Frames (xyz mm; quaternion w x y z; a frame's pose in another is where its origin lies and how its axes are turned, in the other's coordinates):
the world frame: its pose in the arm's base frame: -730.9 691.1 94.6 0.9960 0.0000 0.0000 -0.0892
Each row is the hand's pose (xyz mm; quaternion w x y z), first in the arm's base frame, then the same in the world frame.
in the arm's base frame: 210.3 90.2 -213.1 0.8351 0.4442 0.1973 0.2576
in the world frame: 1033.0 -424.1 -307.7 0.8088 0.4248 0.2361 0.3311
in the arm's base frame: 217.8 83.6 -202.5 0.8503 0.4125 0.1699 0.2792
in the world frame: 1041.6 -429.3 -297.1 0.8220 0.3957 0.2060 0.3539
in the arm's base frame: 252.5 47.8 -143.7 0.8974 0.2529 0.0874 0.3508
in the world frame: 1082.1 -458.3 -238.3 0.8625 0.2441 0.1096 0.4295
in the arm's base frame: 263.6 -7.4 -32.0 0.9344 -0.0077 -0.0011 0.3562
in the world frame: 1102.8 -510.7 -126.6 0.8989 -0.0076 -0.0018 0.4381
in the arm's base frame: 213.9 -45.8 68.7 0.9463 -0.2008 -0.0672 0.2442
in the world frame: 1060.7 -557.3 -25.9 0.9208 -0.1940 -0.0848 0.3276
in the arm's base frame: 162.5 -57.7 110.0 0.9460 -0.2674 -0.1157 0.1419
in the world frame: 1012.2 -578.1 15.4 0.9296 -0.2560 -0.1391 0.2257
